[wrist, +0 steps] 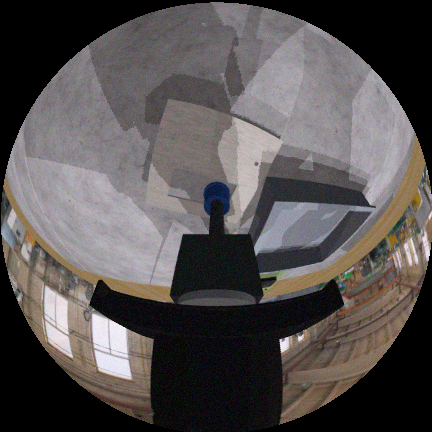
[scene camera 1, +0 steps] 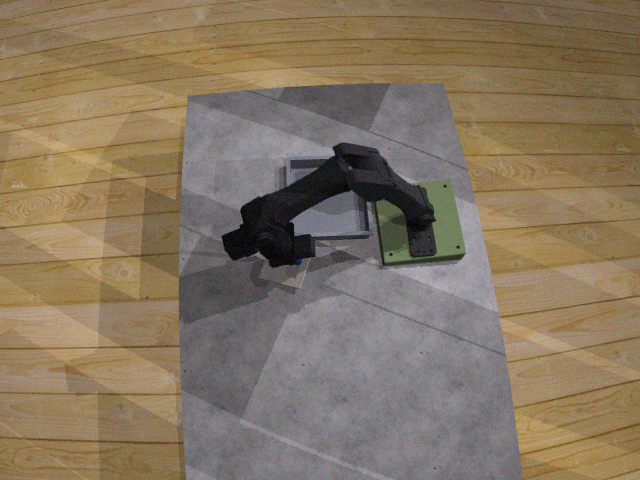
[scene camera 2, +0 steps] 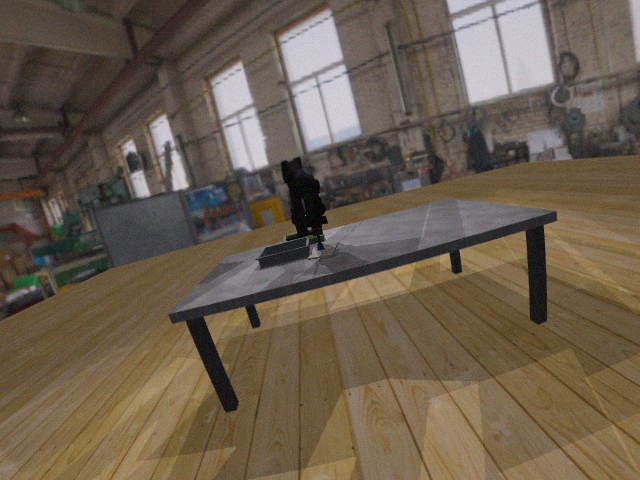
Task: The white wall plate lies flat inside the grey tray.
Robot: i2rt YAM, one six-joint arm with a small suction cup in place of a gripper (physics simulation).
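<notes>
The white wall plate (scene camera 1: 286, 275) (wrist: 189, 144) lies flat on the table top, just outside the front left corner of the grey tray (scene camera 1: 329, 234) (scene camera 2: 282, 254) (wrist: 310, 188). The tray holds nothing. My suction cup (scene camera 1: 298, 261) (scene camera 2: 320, 246) (wrist: 217, 197), blue-tipped, hangs low over the plate's edge nearest the tray, beside its rectangular opening. I cannot tell whether it touches the plate. It holds nothing. In scene camera 1 the arm's wrist hides much of the plate.
The arm stands on a green base plate (scene camera 1: 448, 214) right of the tray. The arm's links reach across the tray. The grey table (scene camera 1: 366, 381) (scene camera 2: 442, 224) stands on a wooden floor, with its left edge near the plate.
</notes>
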